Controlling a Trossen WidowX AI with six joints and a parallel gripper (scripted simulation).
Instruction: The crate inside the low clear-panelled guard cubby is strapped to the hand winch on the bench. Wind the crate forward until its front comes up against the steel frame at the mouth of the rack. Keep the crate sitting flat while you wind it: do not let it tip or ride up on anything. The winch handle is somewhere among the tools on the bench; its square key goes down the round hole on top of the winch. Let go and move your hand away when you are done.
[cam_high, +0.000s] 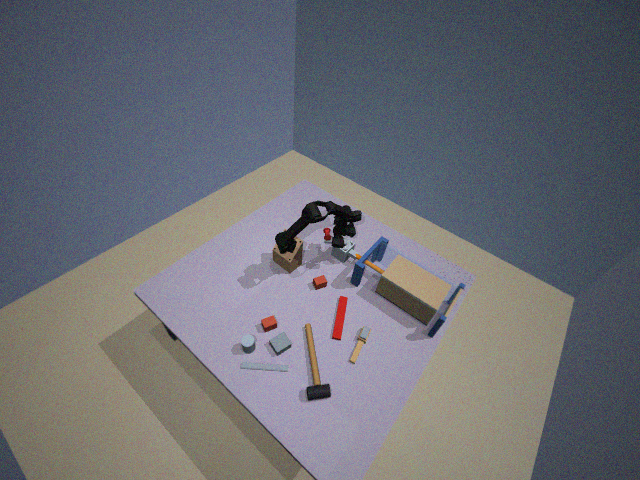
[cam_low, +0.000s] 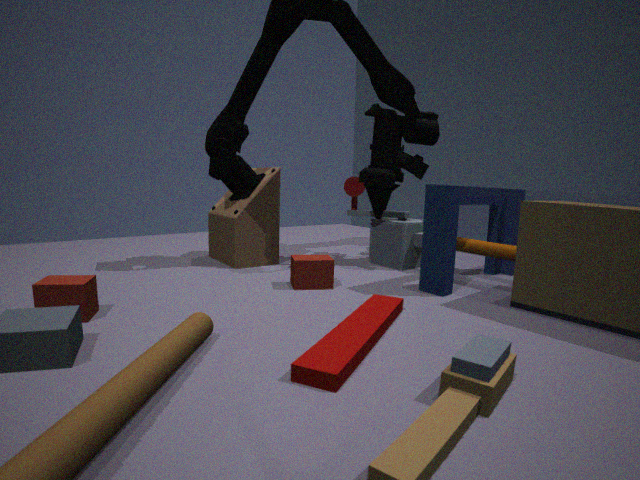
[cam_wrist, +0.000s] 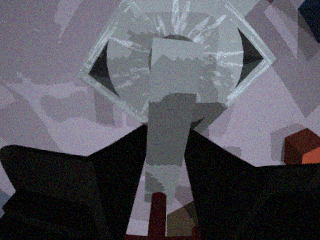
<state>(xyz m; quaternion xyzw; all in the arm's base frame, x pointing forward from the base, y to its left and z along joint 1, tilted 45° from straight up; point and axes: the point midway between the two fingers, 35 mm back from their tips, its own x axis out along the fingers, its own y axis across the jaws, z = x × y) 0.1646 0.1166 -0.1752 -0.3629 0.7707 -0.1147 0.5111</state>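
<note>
Right now the winch handle is 20 mm above my gripper tip, 10 mm to the right of it and 10 mm behind it. Also, from my gripper tip: red knob (50 mm behind, 50 mm above, 20 mm to the right); blue front frame (200 mm ahead, 20 mm above); grey winch (60 mm below, 30 mm ahead, 10 mm to the left).
</note>
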